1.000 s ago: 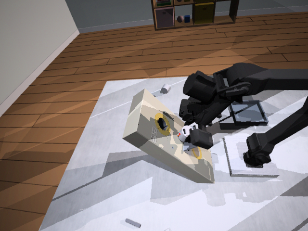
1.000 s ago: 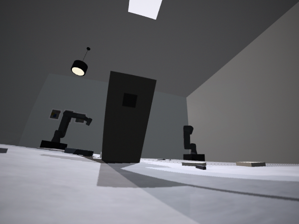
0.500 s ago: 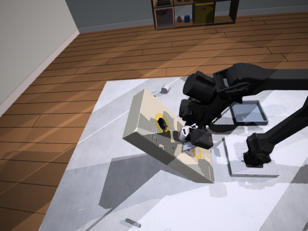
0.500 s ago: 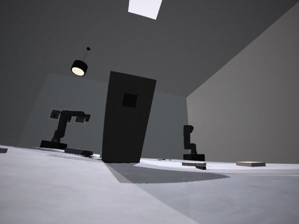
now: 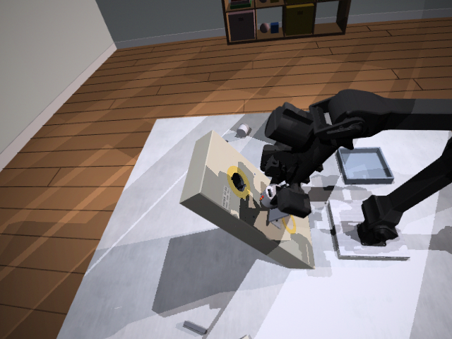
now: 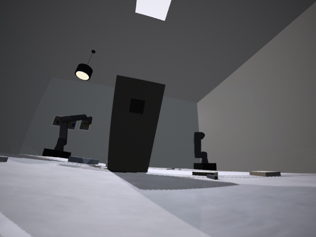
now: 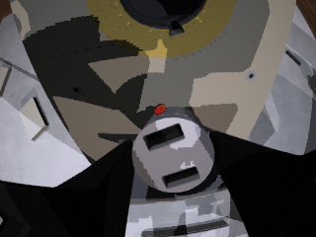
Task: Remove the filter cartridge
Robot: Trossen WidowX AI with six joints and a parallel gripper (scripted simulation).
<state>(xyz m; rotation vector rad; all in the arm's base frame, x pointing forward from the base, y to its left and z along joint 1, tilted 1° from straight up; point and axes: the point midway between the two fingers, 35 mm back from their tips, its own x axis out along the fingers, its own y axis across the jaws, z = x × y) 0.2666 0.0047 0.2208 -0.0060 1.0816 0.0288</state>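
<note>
Right now the grey tray is 330 mm behind my gripper tip, 290 mm to the right of it and 220 mm below it. From my gripper tip the other things lie so: small grey cylinder (120 mm ahead, 500 mm to the right, 200 mm below); then round filter cartridge (right at my gripper tip).
</note>
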